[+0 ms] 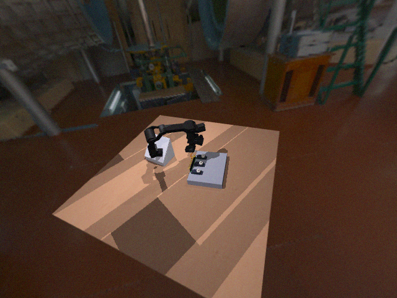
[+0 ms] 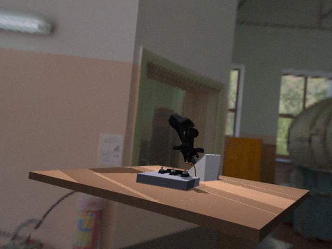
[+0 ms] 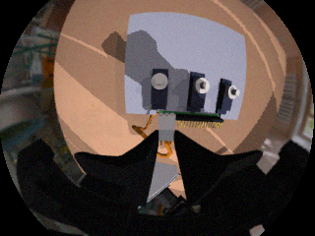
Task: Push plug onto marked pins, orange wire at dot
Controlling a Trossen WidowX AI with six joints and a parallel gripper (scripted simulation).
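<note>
My gripper tip is now 50 mm above the yellow band. Round my gripper tip: grey printed holder: 160 mm ahead, 50 mm to the right, 100 mm below.
</note>
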